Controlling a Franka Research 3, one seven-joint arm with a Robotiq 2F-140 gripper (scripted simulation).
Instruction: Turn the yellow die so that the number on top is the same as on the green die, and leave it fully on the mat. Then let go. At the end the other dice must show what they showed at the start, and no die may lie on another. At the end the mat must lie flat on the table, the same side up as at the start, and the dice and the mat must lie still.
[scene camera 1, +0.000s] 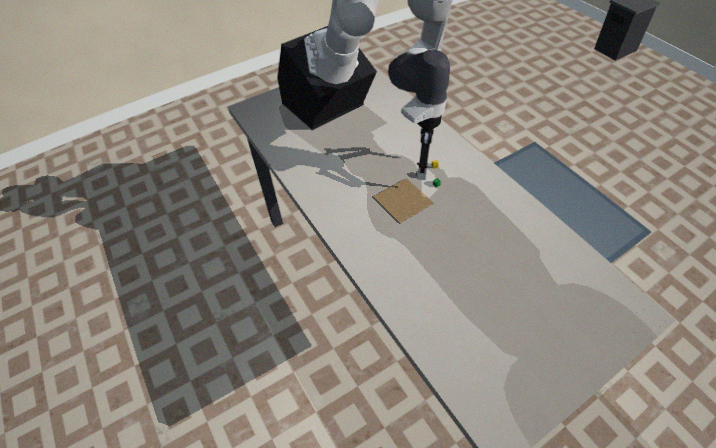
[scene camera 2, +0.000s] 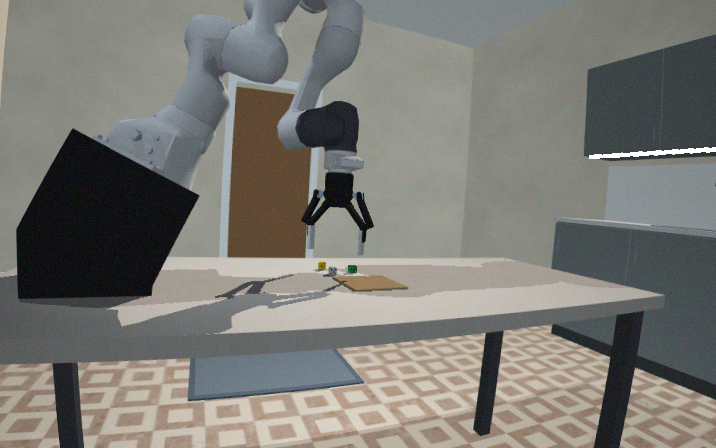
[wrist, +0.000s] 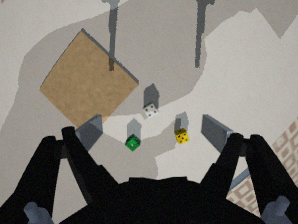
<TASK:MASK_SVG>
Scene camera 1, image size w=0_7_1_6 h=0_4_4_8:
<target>tan mat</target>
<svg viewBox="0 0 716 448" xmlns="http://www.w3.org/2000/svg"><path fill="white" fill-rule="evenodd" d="M407 178L373 196L399 223L434 204Z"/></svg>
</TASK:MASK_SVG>
